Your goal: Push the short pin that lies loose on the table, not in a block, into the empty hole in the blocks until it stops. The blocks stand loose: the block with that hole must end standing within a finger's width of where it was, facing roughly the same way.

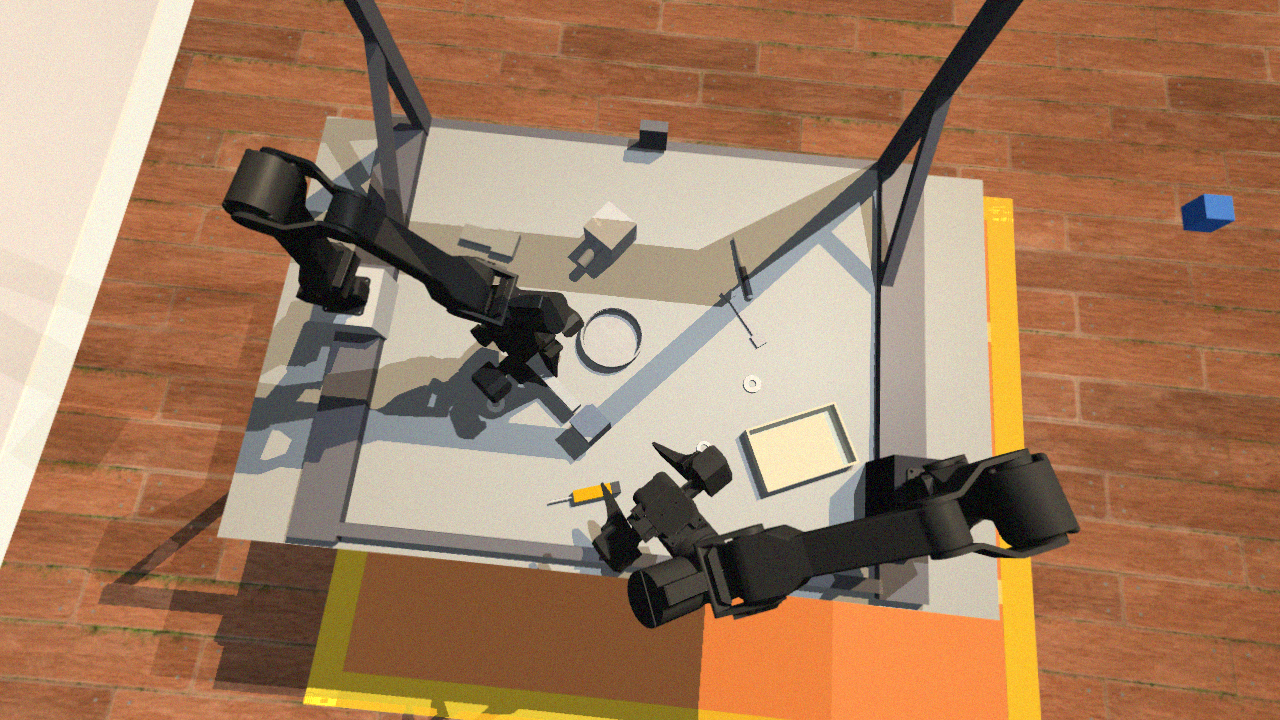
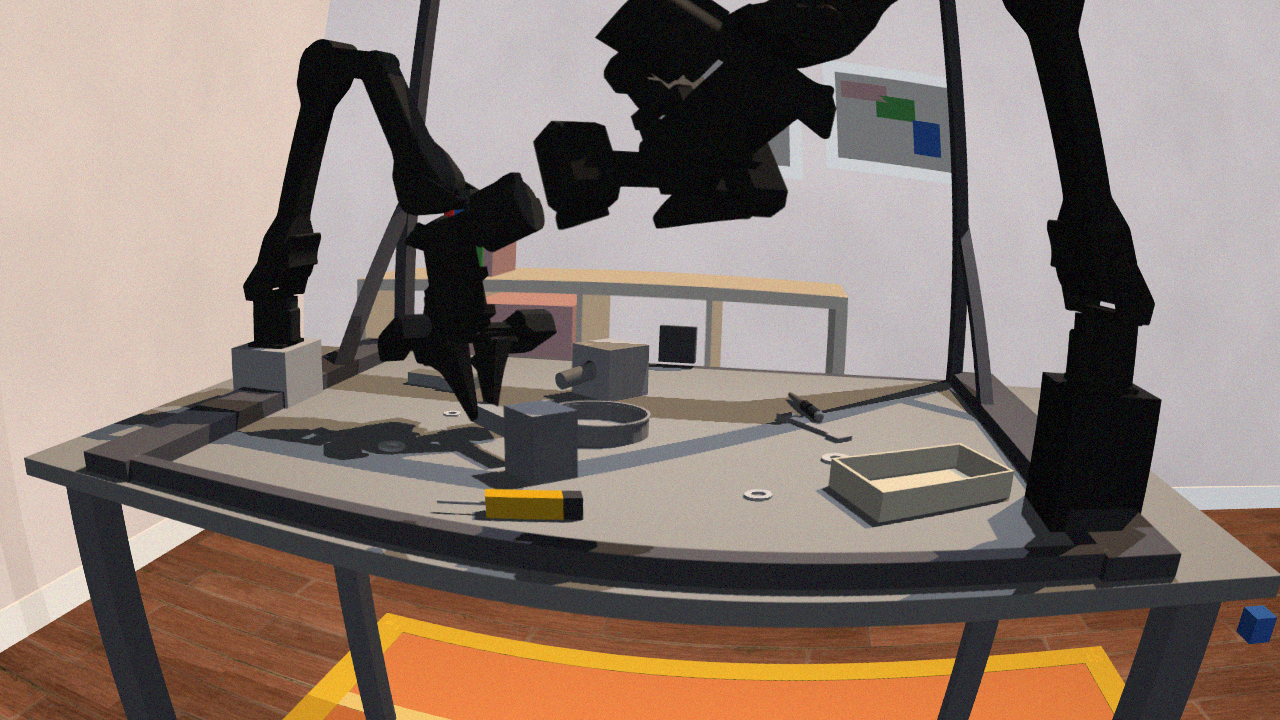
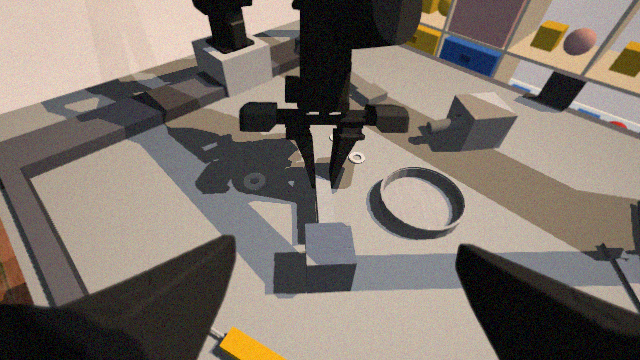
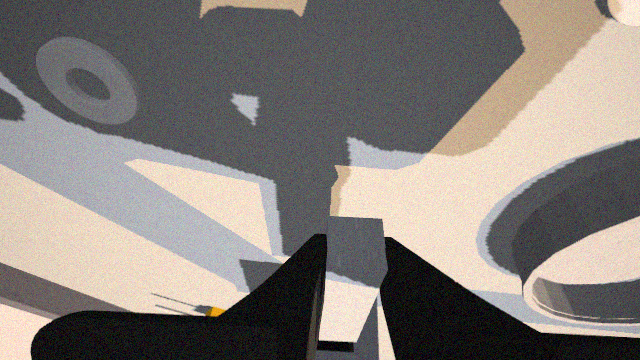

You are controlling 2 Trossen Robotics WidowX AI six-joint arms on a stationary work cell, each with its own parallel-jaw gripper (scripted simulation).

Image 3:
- my left gripper: 345, 250
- my right gripper: 321, 187
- grey block: 331, 262
